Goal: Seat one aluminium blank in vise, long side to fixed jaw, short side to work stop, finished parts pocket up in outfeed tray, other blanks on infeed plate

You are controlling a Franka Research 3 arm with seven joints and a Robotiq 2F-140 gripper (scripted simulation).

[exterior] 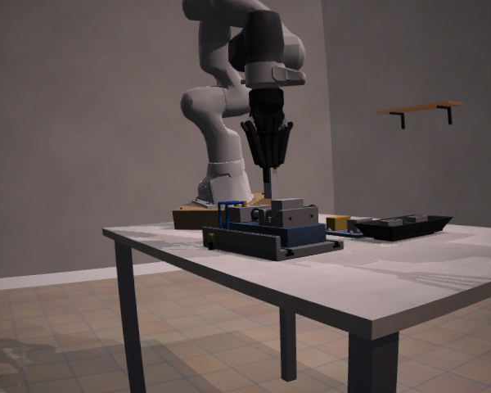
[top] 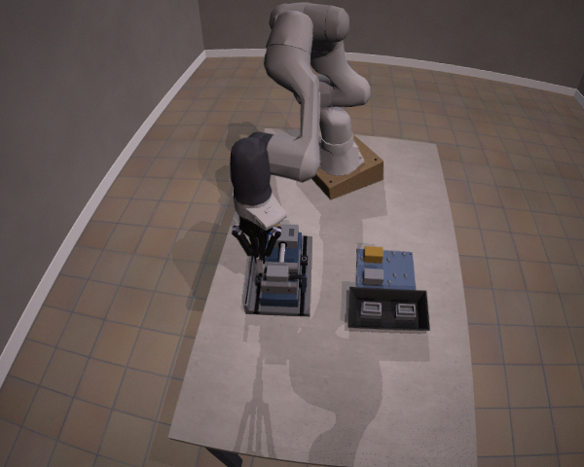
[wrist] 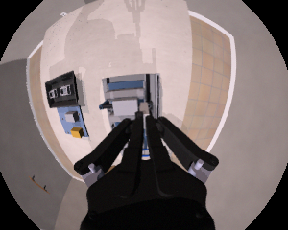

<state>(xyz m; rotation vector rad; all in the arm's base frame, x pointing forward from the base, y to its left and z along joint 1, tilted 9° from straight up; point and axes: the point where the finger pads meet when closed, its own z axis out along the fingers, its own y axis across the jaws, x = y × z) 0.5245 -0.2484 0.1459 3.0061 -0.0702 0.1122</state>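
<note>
The dark rail lies 120 mm below my hand, 70 mm behind it and 40 mm to the right of it. The rest, counted from my hand: brass blank 340 mm to the left, 130 mm below, 120 mm behind.
</note>
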